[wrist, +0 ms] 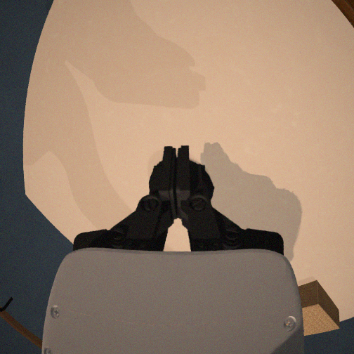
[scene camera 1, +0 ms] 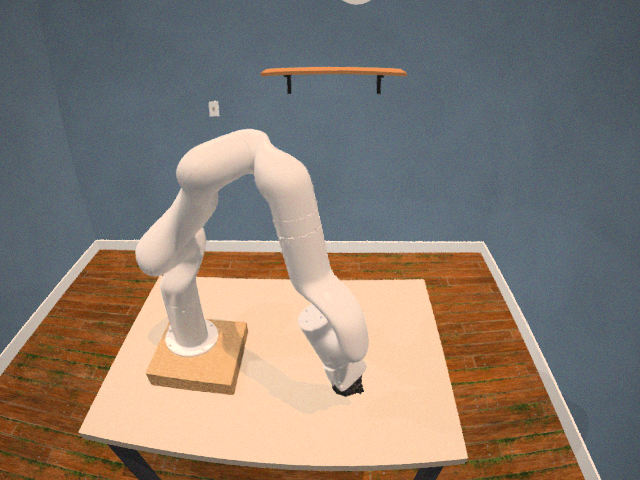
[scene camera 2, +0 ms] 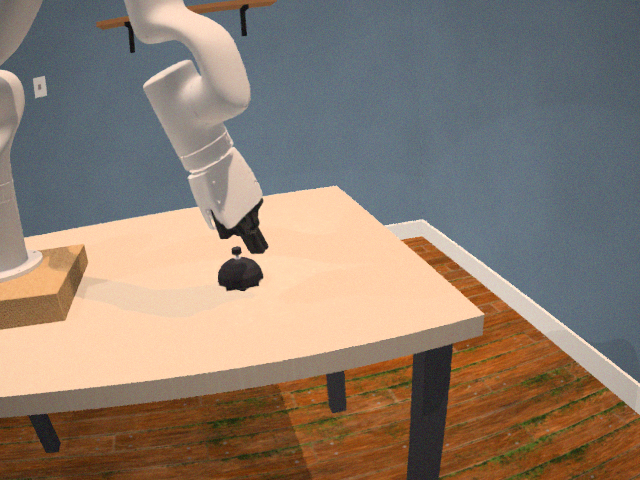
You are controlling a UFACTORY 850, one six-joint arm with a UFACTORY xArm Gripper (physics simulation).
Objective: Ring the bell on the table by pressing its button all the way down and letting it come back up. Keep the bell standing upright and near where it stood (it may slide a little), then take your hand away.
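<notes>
The bell [scene camera 2: 240, 274] [wrist: 204, 181] is a dark dome standing upright on the table [scene camera 2: 336, 304] [scene camera 1: 232, 423] [wrist: 260, 100]. Its small black button [scene camera 2: 236, 250] sits on a short light stem, raised above the dome. My gripper [scene camera 2: 259, 250] [wrist: 178, 161] is shut and empty, tilted, with its fingertips near button height. In scene camera 2 they are a little right of the button, with a visible gap. In the wrist view the fingers cover the middle of the bell and hide the button; the tips reach past the dome's upper edge. In scene camera 1 the arm's end largely hides the bell.
The arm's base stands on a wooden block [scene camera 1: 193, 364] [scene camera 2: 38, 304] [wrist: 320, 307] at the table's left side. An orange wall shelf [scene camera 1: 333, 70] [scene camera 2: 222, 6] hangs on the blue wall behind. The table's right edge lies beyond the bell.
</notes>
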